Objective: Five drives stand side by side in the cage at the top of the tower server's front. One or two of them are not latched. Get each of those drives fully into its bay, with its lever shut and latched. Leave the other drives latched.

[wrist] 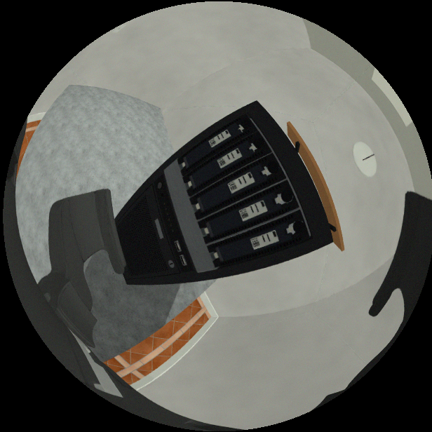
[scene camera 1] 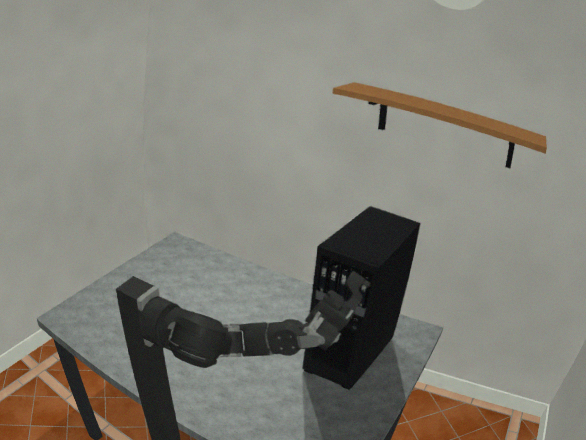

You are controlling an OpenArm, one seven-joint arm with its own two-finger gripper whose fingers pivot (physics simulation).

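The black tower server (scene camera 1: 395, 270) (wrist: 317, 220) stands on the table. In the wrist view its cage holds five dark drives with white labels side by side: the first drive (wrist: 220, 137), second drive (wrist: 230, 158), third drive (wrist: 241, 182), fourth drive (wrist: 253, 210) and fifth drive (wrist: 265, 239). All five lie nearly level with each other, levers along their faces; whether each lever is latched is too fine to tell. My gripper (scene camera 1: 345, 310) (wrist: 232, 254) is wide open and empty in front of the cage, its fingers spread to both sides. In the scene view it hides the right-hand drives.
The grey table (scene camera 1: 240, 285) (wrist: 90, 145) carries the server near its right end. Below the drives, the server front has a grey strip (wrist: 187, 215), ports and a mesh panel (wrist: 145, 240). A wooden shelf (scene camera 1: 440, 112) (wrist: 317, 185) hangs on the wall behind and above the server.
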